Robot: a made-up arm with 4 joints.
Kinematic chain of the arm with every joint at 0, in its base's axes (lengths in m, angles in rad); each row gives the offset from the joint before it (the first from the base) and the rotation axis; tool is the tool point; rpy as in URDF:
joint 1: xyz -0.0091 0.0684 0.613 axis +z
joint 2: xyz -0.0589 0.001 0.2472 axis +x
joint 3: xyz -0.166 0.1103 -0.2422 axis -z
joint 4: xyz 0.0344 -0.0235 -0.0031 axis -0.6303 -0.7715 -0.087
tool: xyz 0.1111 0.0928 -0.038 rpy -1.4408 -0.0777 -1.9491
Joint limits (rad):
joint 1: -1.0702..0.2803
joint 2: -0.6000..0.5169
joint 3: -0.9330..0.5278
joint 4: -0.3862..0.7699
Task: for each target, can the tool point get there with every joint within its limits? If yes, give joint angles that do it. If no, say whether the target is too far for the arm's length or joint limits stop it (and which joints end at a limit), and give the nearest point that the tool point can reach.
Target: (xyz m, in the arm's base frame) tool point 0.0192 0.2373 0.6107
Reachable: yes | joints -0.5082 0.0655 0.1180 0.5945
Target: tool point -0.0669 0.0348 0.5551
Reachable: yes | joints 0.1442 -0.5054 0.3203 0.1245
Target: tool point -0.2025 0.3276 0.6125
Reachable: yes | joints 0.1441 0.0799 -0.7850 0.3820
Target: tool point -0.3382 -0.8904 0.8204
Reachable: no: too far | nearest point -0.0419 -0.0271 0.6114 | short by 0.936 m
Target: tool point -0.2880 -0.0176 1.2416
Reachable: no: joint limits stop it (at a limit: joint 1, joint 2, joint 3, joint 4) | nearest point -0.2694 0.3696 0.7772 | short by 0.605 m
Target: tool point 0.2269 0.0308 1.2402
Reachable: no: joint limits stop it (at a limit: joint 1, joint 2, joint 4) | nearest point 0.2172 0.2840 0.7435 | short by 0.558 m
